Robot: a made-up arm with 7 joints. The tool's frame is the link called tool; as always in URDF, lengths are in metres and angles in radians.
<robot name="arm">
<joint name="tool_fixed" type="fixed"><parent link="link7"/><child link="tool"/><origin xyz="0 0 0" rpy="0 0 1.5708"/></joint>
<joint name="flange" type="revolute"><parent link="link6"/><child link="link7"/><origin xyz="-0.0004 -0.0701 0" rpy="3.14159 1.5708 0"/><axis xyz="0 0 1"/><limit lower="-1.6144" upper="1.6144"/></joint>
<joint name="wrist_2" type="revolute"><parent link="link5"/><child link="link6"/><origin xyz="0 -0.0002 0.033" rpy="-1.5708 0 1.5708"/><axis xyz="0 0 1"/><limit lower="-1.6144" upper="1.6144"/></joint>
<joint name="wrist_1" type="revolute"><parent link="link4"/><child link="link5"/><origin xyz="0.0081 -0.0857 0.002" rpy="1.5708 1.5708 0"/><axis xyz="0 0 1"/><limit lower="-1.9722" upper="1.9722"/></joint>
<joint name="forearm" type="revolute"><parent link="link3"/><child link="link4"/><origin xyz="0.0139 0 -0.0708" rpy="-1.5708 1.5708 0"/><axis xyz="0 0 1"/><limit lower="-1.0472" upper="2.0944"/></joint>
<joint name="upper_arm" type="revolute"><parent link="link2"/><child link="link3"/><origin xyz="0.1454 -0.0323 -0.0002" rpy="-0.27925 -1.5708 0"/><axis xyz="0 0 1"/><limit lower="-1.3" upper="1.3"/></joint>
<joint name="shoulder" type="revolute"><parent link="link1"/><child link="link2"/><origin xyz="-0.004 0.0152 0.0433" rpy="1.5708 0 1.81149"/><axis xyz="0 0 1"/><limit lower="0" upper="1.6"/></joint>
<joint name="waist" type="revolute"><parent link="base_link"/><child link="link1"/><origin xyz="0 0 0" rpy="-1.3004 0.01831 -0.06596"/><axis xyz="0 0 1"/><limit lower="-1.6" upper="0.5"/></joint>
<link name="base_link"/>
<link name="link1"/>
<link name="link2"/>
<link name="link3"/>
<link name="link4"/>
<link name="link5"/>
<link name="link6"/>
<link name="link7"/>
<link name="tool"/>
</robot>
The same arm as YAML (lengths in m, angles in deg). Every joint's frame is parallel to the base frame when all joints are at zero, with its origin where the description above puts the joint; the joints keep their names.
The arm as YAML. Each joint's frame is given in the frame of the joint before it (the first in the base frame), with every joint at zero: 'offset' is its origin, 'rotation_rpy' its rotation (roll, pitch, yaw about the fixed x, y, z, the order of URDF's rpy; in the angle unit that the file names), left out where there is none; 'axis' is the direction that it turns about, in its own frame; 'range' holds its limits. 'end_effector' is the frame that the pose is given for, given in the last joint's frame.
length_unit: m
angle_unit: deg
chain:
  - id: waist
    offset: [0.0, 0.0, 0.0]
    axis: [0.068403, 0.961235, 0.26711]
    range: [-91.67, 28.65]
  - id: shoulder
    offset: [-0.001, 0.046, -0.003]
    axis: [0.968889, -0.0002, -0.247497]
    range: [0.0, 91.67]
  - id: upper_arm
    offset: [-0.037, 0.009, -0.144]
    axis: [0.247497, -0.0001, 0.968889]
    range: [-74.48, 74.48]
  - id: forearm
    offset: [-0.0041, 0.0, -0.072]
    axis: [0.0002, 1.0, 0.0]
    range: [-60.0, 120.0]
  - id: wrist_1
    offset: [0.081, 0.002, -0.0291]
    axis: [0.968889, -0.0002, -0.247497]
    range: [-113.0, 113.0]
  - id: wrist_2
    offset: [0.032, 0.0, -0.008]
    axis: [0.0002, 1.0, 0.0]
    range: [-92.5, 92.5]
  - id: flange
    offset: [0.068, 0.0, -0.017]
    axis: [0.247497, -0.0001, 0.968889]
    range: [-92.5, 92.5]
end_effector:
  offset: [0.0, 0.0, 0.0]
  rotation_rpy: [0.0, 14.33, -0.01]

